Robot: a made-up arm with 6 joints. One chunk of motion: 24 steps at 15 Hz.
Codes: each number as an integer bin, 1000 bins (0 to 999) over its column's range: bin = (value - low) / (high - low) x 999, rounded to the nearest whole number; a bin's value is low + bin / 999 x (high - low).
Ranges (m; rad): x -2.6..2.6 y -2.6..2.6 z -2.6..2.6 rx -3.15..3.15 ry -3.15..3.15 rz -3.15..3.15
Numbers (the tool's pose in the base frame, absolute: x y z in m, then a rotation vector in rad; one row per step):
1: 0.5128 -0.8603 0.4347 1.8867 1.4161 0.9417
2: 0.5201 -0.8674 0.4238 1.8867 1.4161 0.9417
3: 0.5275 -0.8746 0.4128 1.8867 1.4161 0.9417
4: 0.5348 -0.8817 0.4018 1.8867 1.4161 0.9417
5: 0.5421 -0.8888 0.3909 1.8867 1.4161 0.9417
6: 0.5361 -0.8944 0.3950 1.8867 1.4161 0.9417
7: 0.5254 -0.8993 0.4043 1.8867 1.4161 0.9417
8: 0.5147 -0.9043 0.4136 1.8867 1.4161 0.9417
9: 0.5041 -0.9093 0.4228 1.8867 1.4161 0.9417
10: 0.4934 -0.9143 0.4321 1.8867 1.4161 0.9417
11: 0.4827 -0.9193 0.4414 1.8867 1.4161 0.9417
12: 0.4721 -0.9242 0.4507 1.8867 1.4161 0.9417
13: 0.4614 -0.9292 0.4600 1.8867 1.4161 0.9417
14: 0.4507 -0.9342 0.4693 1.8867 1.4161 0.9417
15: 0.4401 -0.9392 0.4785 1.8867 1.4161 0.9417
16: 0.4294 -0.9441 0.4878 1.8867 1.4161 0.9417
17: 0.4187 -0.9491 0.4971 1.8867 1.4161 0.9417
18: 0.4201 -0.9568 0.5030 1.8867 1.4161 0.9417
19: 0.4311 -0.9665 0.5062 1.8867 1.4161 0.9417
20: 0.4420 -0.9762 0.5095 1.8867 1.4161 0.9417
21: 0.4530 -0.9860 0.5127 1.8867 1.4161 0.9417
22: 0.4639 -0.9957 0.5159 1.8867 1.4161 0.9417
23: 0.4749 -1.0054 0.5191 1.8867 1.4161 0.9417
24: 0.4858 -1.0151 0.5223 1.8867 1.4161 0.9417
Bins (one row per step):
1: 598 334 583 799 724 649
2: 599 333 581 799 724 649
3: 601 331 579 799 724 649
4: 602 330 577 799 724 649
5: 604 329 575 799 724 649
6: 602 328 575 799 724 649
7: 600 327 577 799 724 649
8: 598 326 579 799 724 649
9: 596 325 581 799 724 649
10: 594 324 583 799 724 649
11: 592 323 584 799 724 649
12: 590 322 586 799 724 649
13: 588 321 588 799 724 649
14: 586 320 590 799 724 649
15: 584 319 591 799 724 649
16: 582 318 593 799 724 649
17: 580 317 595 799 724 649
18: 580 316 596 799 724 649
19: 582 314 597 799 724 649
20: 584 312 597 799 724 649
21: 587 310 598 799 724 649
22: 589 308 599 799 724 649
23: 591 306 599 799 724 649
24: 593 304 600 799 724 649

